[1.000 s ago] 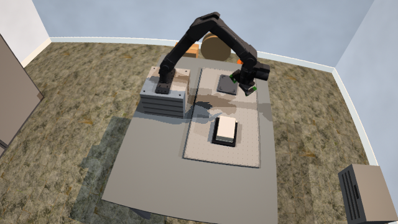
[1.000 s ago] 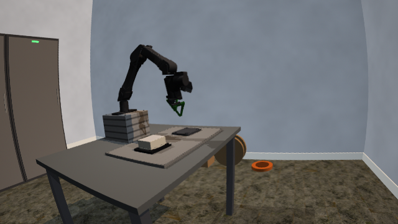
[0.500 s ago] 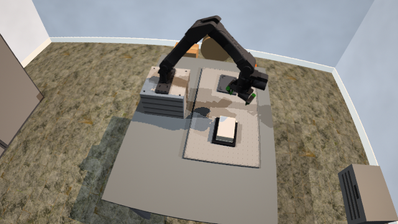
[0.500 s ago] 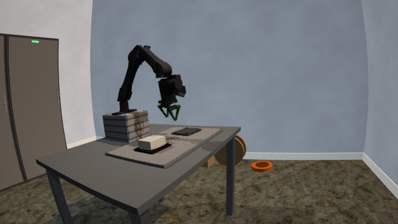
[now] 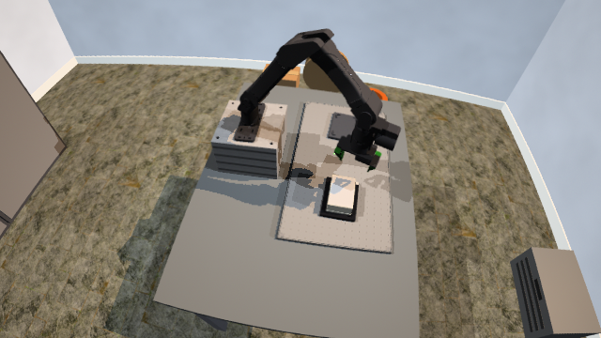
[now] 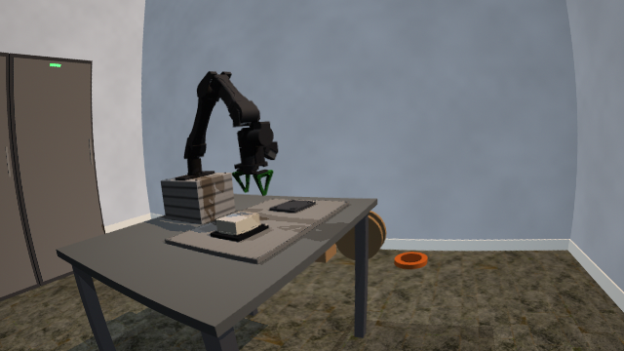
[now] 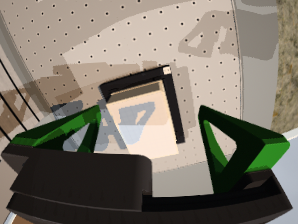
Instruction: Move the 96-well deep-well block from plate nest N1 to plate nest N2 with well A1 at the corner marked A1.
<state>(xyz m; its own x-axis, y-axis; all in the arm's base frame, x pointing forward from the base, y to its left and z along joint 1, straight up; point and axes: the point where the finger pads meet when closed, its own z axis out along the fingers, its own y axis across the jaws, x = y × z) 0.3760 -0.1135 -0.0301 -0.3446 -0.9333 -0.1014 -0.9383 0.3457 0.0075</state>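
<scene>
Right now my hand is 3 cm past the deep-well block, 7 cm to the left of it and 9 cm above it. Also, from my hand: nest N2 (2 cm behind, 30 cm to the left, 12 cm below); then nest N1 (3 cm behind, 7 cm to the right, 12 cm below).
</scene>
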